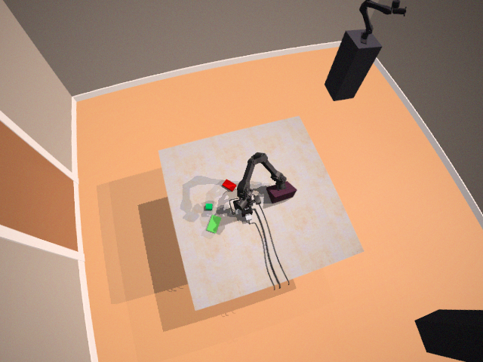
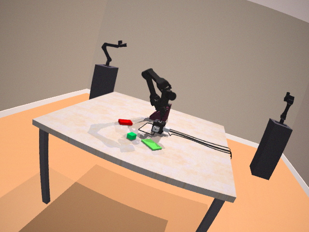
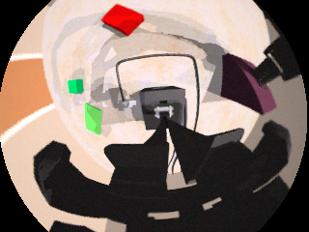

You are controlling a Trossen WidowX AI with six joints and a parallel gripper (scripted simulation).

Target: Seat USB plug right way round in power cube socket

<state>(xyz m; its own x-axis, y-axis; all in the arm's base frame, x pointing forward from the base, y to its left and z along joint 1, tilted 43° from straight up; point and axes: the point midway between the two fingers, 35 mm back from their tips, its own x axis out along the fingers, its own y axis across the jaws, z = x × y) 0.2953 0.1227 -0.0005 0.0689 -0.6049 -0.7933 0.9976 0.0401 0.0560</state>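
The small USB plug lies 2 cm below my gripper tip. From my gripper tip the other things lie so: small green cube (26 cm ahead, 10 cm to the right, 9 cm below); then green flat block (26 cm ahead, 4 cm to the left, 10 cm below); then red flat block (7 cm ahead, 24 cm to the right, 10 cm below).
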